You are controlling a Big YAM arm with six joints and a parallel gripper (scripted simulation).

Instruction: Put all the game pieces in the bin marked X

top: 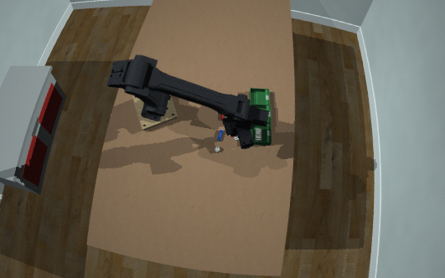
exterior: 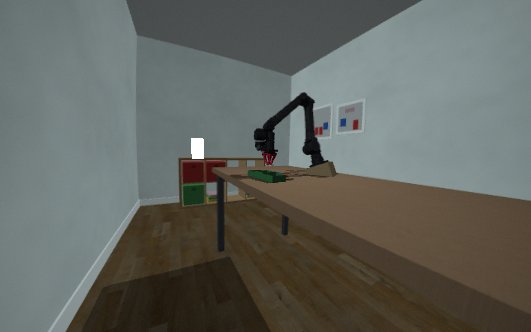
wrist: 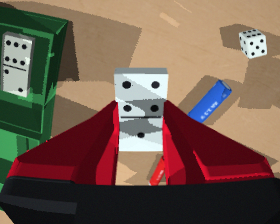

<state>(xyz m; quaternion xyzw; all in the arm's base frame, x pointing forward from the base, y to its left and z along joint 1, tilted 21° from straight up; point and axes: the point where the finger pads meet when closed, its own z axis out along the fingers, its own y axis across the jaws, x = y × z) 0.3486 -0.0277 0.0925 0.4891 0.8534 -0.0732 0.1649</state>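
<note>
The white domino-like piece lies right at my hand. The rest, counted from my hand: small red piece: 7 cm behind, 10 cm to the left, 6 cm below; then white die: 6 cm behind, 6 cm to the right, 6 cm below; then blue cylinder: 6 cm behind, 1 cm to the left, 6 cm below.
</note>
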